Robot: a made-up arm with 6 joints. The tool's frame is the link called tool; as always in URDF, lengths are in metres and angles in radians.
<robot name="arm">
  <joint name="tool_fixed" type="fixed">
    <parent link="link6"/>
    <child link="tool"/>
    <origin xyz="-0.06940 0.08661 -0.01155" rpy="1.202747 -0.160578 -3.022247"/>
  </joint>
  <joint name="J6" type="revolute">
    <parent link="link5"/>
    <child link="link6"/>
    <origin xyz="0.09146 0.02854 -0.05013" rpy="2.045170 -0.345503 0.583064"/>
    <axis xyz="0 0 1"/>
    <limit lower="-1.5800" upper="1.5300" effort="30" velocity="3"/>
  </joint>
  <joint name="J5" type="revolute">
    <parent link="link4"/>
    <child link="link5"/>
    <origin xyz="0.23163 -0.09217 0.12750" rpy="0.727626 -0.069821 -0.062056"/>
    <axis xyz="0 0 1"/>
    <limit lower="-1.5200" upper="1.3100" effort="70" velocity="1.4"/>
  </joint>
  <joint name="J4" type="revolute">
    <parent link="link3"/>
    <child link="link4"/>
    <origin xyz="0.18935 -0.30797 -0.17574" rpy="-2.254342 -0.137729 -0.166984"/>
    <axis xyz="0 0 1"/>
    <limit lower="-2.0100" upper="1.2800" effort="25" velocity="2.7"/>
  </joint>
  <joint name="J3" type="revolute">
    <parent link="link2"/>
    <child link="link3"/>
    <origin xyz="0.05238 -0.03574 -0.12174" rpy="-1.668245 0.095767 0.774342"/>
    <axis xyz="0 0 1"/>
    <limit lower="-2.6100" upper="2.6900" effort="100" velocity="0.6"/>
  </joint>
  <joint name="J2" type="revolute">
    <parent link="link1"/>
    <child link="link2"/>
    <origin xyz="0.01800 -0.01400 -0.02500" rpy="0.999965 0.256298 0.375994"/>
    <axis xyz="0 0 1"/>
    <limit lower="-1.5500" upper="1.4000" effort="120" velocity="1.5"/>
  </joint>
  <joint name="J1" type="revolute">
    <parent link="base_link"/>
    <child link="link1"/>
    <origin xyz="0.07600 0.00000 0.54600" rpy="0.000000 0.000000 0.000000"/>
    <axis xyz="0 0 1"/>
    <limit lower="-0.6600" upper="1.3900" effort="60" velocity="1.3"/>
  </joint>
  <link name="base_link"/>
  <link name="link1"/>
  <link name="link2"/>
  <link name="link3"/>
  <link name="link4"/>
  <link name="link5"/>
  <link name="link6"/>
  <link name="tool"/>
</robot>
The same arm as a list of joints. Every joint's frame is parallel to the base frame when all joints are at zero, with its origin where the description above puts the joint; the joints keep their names.
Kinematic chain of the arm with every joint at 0, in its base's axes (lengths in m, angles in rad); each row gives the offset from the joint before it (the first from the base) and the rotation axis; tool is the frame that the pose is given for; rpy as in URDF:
J1: xyz 0.076 0 0.546 axis +z
J2: xyz 0.018 -0.014 -0.025 axis 0.436385 -0.732374 0.522682
J3: xyz -0.006 0.087 -0.106 axis -0.674416 0.230906 0.701317
J4: xyz 0.365 -0.102 0.134 axis 0.225897 0.496394 -0.83819
J5: xyz 0.086 0.265 0.028 axis -0.409294 0.701189 -0.583791
J6: xyz 0.09 0.026 0.054 axis 0.0128 0.208699 0.977896
tool: xyz -0.111 0.003 -0.011 rpy 1.3177 -0.3395 -2.204
Joint limits (rad, base to tool): -0.66..1.39 -1.55..1.4 -2.61..2.69 -2.01..1.28 -1.52..1.31 -1.58..1.53

